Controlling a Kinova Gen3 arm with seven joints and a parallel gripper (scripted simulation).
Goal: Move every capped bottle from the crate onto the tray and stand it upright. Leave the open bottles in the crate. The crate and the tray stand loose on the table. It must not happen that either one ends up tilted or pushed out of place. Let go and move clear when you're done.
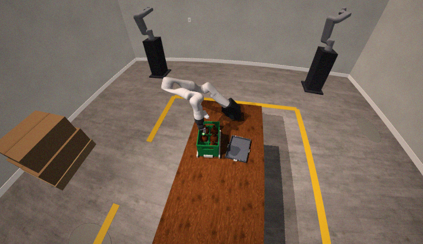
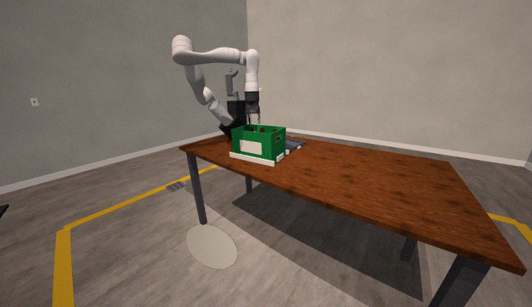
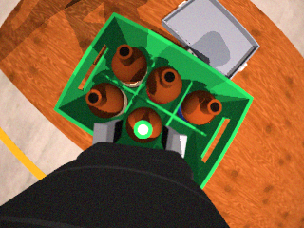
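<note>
Right now my hand is 140 mm above the capped bottle. From my hand the other things lie so: green crate: 140 mm below, 40 mm to the left, 10 mm behind; grey tray: 320 mm to the left, 210 mm below, 10 mm behind.
</note>
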